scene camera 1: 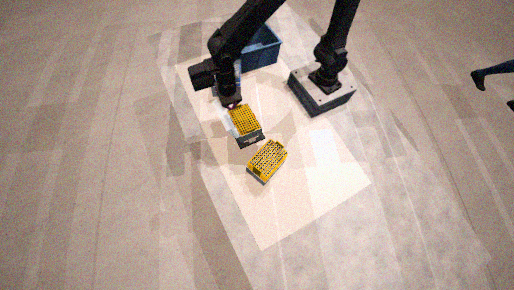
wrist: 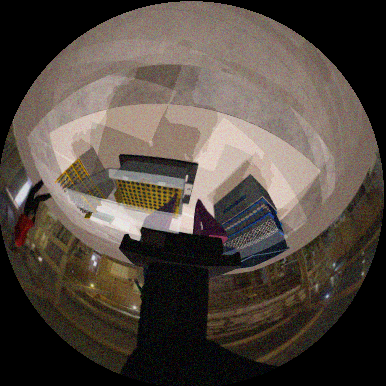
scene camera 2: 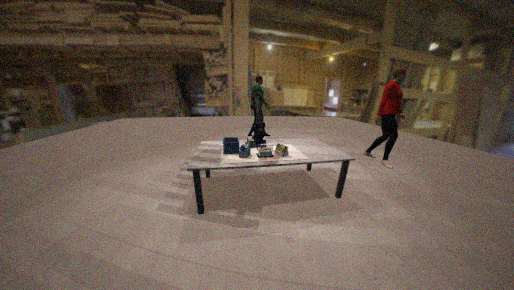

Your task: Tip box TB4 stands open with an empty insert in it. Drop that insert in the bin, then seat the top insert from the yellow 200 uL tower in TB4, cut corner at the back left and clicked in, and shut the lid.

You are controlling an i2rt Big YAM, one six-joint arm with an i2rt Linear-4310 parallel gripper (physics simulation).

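TB4 (scene camera 1: 251,140) (scene camera 2: 265,152) (wrist: 145,176) stands open, with a yellow insert (scene camera 1: 245,120) (wrist: 147,196) lying in it. Whether the insert is clicked in and where its cut corner lies cannot be told. The clear lid (scene camera 1: 226,119) (wrist: 120,212) leans open along one long side. The yellow tower (scene camera 1: 267,161) (scene camera 2: 282,149) (wrist: 77,175) stands apart from TB4, topped by a yellow insert. The blue bin (scene camera 1: 262,54) (scene camera 2: 230,145) is beyond; its contents are unclear. My gripper (scene camera 1: 231,106) (wrist: 186,199) is partly open and empty, at TB4's bin-side end by the lid.
A blue tower (scene camera 2: 244,151) (wrist: 250,212) stands between TB4 and the bin, partly hidden by my arm in scene camera 1. The arm's base (scene camera 1: 320,95) is beside the bin. A black holder (wrist: 157,164) borders TB4. People (scene camera 2: 391,107) (scene camera 2: 258,95) walk beyond the table.
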